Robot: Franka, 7 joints.
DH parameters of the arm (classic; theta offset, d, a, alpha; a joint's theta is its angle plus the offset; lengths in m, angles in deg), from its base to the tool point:
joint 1: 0 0.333 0 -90
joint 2: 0 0 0 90
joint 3: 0 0.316 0.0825 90
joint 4: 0 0 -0.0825 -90
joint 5: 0 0.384 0 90
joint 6: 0 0 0.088 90
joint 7: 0 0.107 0 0
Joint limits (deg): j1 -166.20..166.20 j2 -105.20..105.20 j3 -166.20..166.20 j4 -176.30..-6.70 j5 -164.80..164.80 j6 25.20..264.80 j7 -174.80..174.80
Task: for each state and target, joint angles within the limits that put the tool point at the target. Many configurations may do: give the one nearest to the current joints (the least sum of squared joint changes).
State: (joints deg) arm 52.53 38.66 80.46 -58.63 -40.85 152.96 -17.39
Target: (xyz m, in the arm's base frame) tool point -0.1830 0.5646 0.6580
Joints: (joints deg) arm 25.92 44.66 105.29 -102.95 -42.48 146.05 -17.39
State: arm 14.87 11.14 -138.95 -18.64 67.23 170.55 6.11
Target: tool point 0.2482 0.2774 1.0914
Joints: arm 49.08 32.30 -147.10 -11.14 63.68 161.46 6.11
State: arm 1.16 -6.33 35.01 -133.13 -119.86 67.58 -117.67
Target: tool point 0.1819 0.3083 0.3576
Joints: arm 23.54 -12.00 56.44 -162.88 -113.74 61.73 -117.67
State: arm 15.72 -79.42 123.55 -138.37 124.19 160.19 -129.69
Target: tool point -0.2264 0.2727 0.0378
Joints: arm 28.94 -69.69 135.44 -139.70 125.27 160.03 -129.69
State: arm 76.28 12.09 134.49 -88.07 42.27 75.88 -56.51
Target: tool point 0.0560 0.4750 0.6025
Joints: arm 10.12 49.37 95.59 -89.68 29.96 50.58 -56.51
